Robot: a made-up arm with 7 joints.
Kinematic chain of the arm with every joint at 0, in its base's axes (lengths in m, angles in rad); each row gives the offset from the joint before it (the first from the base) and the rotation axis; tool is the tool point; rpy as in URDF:
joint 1: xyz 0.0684 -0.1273 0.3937 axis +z
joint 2: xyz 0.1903 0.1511 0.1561 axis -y
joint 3: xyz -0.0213 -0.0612 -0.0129 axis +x
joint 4: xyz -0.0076 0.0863 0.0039 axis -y
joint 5: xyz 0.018 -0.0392 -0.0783 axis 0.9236 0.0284 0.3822
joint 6: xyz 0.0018 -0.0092 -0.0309 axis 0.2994 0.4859 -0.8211
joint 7: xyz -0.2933 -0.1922 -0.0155 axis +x
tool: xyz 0.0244 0.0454 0.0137 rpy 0 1.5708 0
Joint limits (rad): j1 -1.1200..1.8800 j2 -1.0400..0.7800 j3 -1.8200..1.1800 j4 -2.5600..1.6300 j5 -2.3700..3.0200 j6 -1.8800..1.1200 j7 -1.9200..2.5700
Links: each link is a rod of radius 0.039 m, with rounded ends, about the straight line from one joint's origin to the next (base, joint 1, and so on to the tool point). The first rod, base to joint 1, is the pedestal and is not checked.
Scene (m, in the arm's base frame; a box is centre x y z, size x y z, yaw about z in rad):
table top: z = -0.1
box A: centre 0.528 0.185 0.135 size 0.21 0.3 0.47 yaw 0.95
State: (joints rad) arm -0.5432 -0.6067 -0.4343 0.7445 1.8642 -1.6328 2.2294
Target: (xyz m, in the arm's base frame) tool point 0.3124 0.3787 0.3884
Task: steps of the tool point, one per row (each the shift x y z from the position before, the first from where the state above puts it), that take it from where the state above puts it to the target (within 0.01 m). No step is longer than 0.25 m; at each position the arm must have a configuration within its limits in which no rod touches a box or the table.
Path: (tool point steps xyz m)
1: 0.1103 0.0617 0.1559
2: 0.0157 0.1229 0.1598
3: -0.0775 0.1459 0.1129
4: -0.1376 0.1293 0.0346
5: 0.0591 -0.0168 -0.0623
6: 0.0192 -0.0053 -0.0739
7: -0.0149 0.0046 -0.0594
8: -0.0301 0.0083 -0.0292
9: -0.0863 0.0799 -0.0496
10: -0.0931 0.0515 -0.0494

